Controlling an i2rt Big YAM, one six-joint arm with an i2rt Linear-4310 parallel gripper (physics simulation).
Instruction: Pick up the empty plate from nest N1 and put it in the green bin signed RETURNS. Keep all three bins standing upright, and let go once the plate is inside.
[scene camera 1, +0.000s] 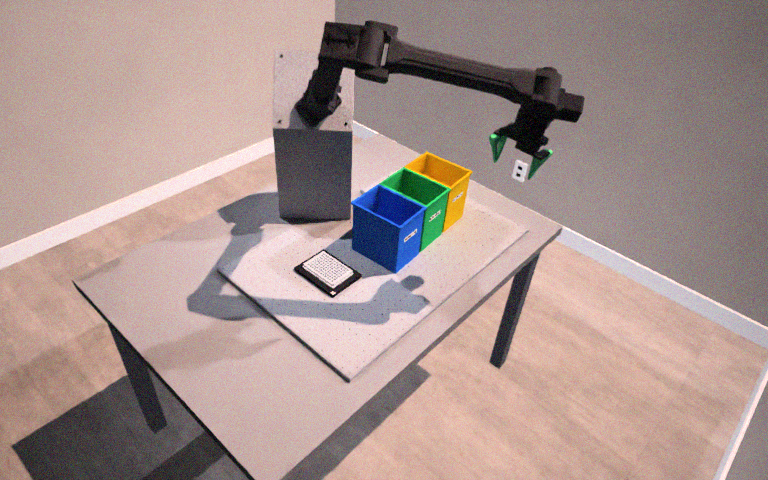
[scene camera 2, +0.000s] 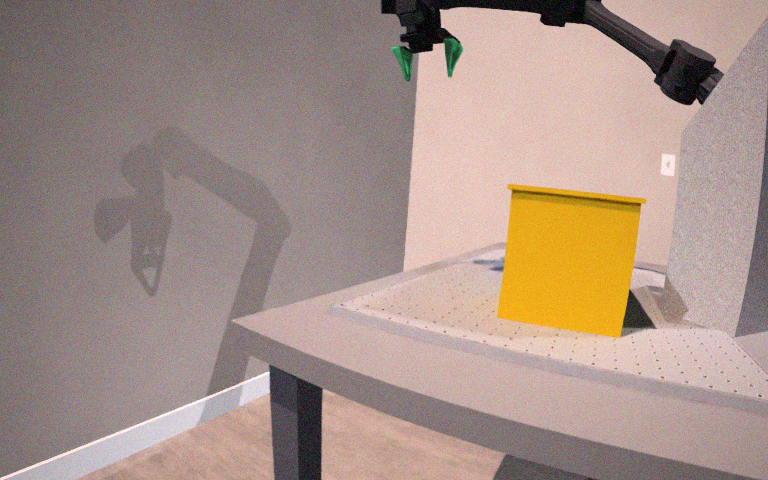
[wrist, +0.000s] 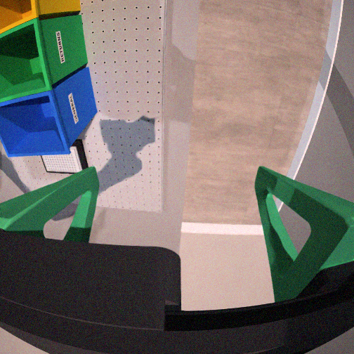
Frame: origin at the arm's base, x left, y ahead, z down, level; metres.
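Seen in the pictures: gripper, between the fingertips: (scene camera 1: 512, 170) (scene camera 2: 428, 79); arm's base, origin of its link: (scene camera 1: 318, 104) (scene camera 2: 737, 110).
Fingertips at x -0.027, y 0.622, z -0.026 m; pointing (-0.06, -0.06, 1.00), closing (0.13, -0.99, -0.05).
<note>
Pixels of each thing's top centre, then the offset from my fingertips to it. "pt": a spot on its surface instead. Level surfaces: height alone.
- black nest, a spot on its surface: (scene camera 1: 350, 279) pt dx -0.215, dy -0.327, dz +0.390 m
- green bin, a spot on its surface: (scene camera 1: 434, 226) pt dx +0.088, dy -0.220, dz +0.338 m
- blue bin, centre of its top: (scene camera 1: 388, 204) dx -0.039, dy -0.317, dz +0.222 m
- yellow bin, centre of its top: (scene camera 2: 575, 192) (scene camera 1: 438, 169) dx +0.221, dy -0.292, dz +0.222 m
- perforated board, height of its surface: dz +0.402 m
A white plate with a grid of wells (scene camera 1: 328, 267) (wrist: 62, 159) lies flat in a black nest (scene camera 1: 350, 279) (wrist: 81, 154); the nest's name is not readable. The green bin (scene camera 1: 434, 226) (wrist: 72, 47), with a RETURNS label legible in the wrist view, stands upright between the blue bin (scene camera 1: 373, 232) (wrist: 80, 95), labelled GENERAL, and the yellow bin (scene camera 1: 458, 195) (scene camera 2: 569, 260) (wrist: 60, 7). Both also stand upright. My gripper (scene camera 1: 513, 169) (scene camera 2: 429, 78) (wrist: 176, 175) is open and empty, high above the table's far side, away from plate and bins. The green bin's floor is hidden.
The bins stand in a close row on a perforated board (scene camera 1: 345, 350) (scene camera 2: 430, 305) (wrist: 120, 50). The blue bin is nearest the plate. The grey block (scene camera 1: 314, 175) (scene camera 2: 719, 215) carrying the arm's base stands behind the board. A wall rises beyond the table.
</note>
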